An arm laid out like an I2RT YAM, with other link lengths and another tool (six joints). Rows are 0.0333 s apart.
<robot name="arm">
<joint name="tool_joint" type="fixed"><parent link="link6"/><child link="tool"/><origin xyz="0.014 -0.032 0.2" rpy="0.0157 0 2.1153"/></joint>
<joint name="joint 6" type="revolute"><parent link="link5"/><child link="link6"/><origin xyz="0.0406 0 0.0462" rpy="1.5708 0 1.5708"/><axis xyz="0 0 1"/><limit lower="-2.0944" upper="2.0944"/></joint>
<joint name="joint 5" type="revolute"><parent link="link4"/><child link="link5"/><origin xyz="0.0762 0.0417 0.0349" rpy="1.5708 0 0"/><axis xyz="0 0 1"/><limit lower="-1.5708" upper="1.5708"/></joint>
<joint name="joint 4" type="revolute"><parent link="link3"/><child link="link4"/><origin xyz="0.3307 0.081 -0.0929"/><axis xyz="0 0 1"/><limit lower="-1.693" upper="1.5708"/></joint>
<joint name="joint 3" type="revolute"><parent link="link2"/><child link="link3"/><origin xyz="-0.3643 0 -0.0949" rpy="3.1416 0 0"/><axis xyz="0 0 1"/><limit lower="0" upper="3.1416"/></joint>
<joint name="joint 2" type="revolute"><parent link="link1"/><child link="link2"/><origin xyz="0.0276 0.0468 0.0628" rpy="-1.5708 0 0"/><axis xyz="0 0 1"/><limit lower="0" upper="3.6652"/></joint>
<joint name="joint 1" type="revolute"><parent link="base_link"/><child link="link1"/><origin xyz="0 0 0.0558"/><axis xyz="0 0 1"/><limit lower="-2.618" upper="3.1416"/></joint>
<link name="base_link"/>
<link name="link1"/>
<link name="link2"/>
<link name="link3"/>
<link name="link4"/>
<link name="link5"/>
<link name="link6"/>
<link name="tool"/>
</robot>
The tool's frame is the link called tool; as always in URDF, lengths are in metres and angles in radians.
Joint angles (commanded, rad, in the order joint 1, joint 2, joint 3, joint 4, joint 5, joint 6), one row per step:
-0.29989, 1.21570, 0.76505, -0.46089, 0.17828, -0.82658
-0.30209, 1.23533, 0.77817, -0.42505, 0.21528, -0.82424
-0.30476, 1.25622, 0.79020, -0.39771, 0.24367, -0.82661
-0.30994, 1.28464, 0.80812, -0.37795, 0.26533, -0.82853
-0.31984, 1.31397, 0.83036, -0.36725, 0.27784, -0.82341
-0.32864, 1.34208, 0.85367, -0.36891, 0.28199, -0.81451
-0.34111, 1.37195, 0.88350, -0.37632, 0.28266, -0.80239
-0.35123, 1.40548, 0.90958, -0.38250, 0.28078, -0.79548
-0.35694, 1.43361, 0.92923, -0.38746, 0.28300, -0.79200
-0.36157, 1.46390, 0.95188, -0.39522, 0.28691, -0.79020
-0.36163, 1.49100, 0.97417, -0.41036, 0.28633, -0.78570
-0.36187, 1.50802, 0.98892, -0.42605, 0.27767, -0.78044
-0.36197, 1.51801, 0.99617, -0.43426, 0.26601, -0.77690
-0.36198, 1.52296, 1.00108, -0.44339, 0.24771, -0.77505
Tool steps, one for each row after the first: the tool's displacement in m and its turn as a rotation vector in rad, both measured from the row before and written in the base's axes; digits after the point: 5 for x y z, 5 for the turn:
0.00868, -0.01307, 0.00764, -0.03507, -0.02030, -0.02708
0.00700, -0.01048, 0.00446, -0.02754, -0.01018, -0.01914
0.00747, -0.01027, 0.00241, -0.01945, -0.00304, -0.01792
0.00677, -0.01054, 0.00190, -0.00742, -0.00283, -0.02185
0.00547, -0.00776, -0.00027, 0.00363, 0.00300, -0.01798
0.00577, -0.00923, 0.00085, 0.00802, 0.00152, -0.02174
0.00587, -0.00739, -0.00324, 0.00934, 0.00908, -0.01399
0.00445, -0.00548, -0.00404, 0.00470, 0.01156, -0.00970
0.00484, -0.00546, -0.00428, 0.00338, 0.01464, -0.00841
0.00452, -0.00175, -0.00483, 0.00949, 0.01638, -0.00313
0.00255, 0.00089, -0.00432, 0.01516, 0.01190, 0.00083
0.00199, 0.00200, -0.00337, 0.01427, 0.00529, 0.00390
0.00162, 0.00393, -0.00248, 0.01807, 0.00246, 0.00901

